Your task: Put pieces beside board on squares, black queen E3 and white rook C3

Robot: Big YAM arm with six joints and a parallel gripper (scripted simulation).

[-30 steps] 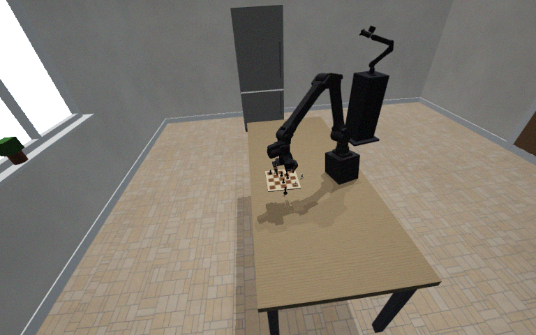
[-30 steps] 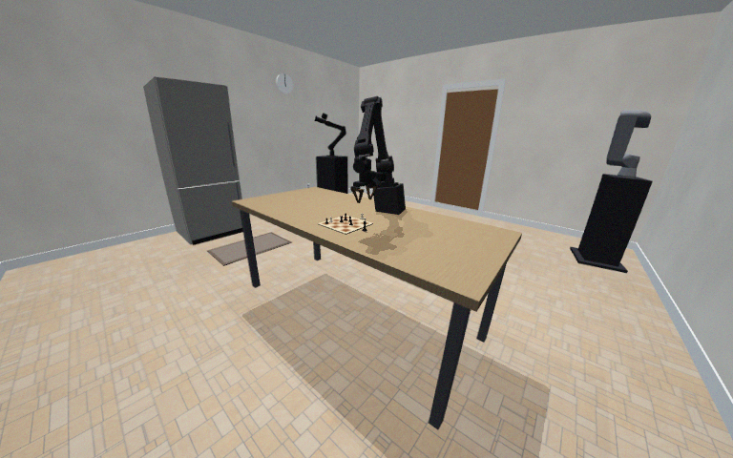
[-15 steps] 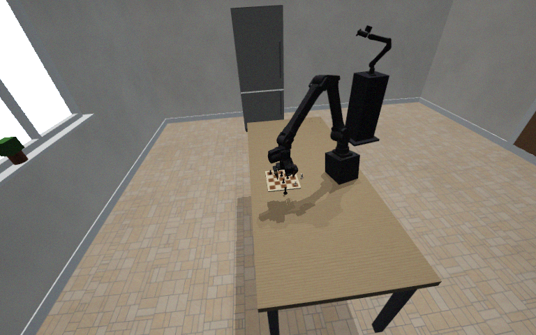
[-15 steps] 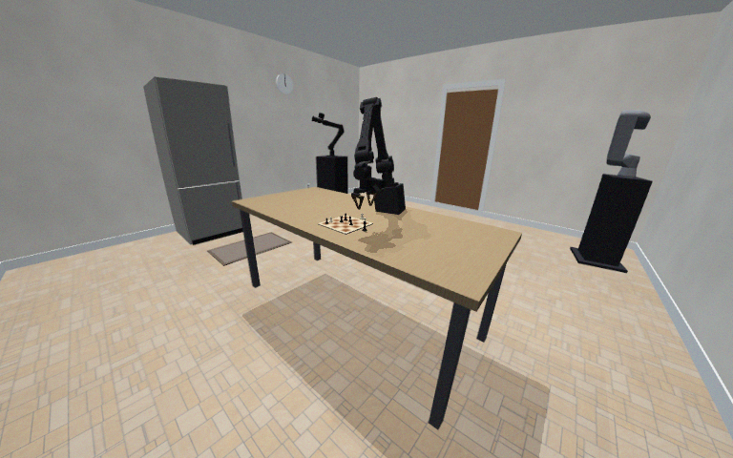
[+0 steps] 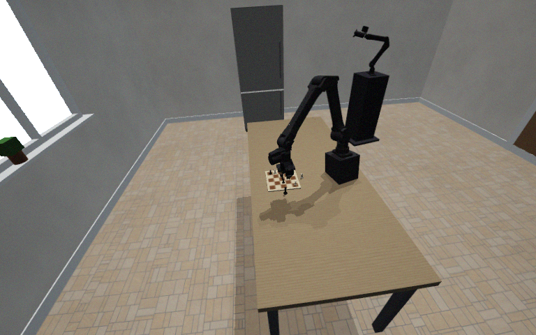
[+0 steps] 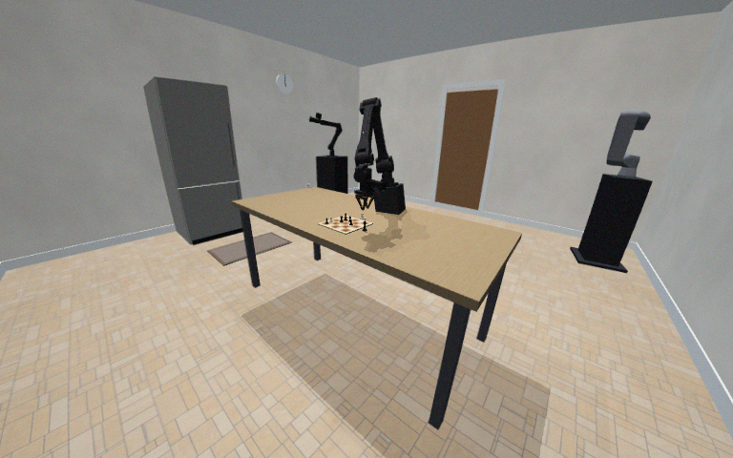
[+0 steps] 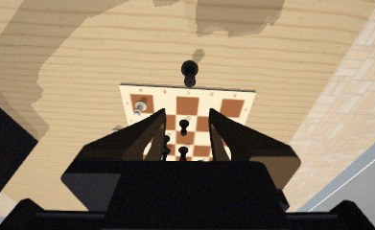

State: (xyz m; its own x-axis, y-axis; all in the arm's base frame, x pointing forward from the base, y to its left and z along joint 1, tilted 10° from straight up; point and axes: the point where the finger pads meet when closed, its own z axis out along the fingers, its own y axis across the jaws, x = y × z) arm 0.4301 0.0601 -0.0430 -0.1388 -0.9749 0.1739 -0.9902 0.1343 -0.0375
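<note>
Right now my hand is 10 cm above the black queen. Also, from my hand: chessboard (14 cm to the right, 12 cm below, 2 cm behind).
</note>
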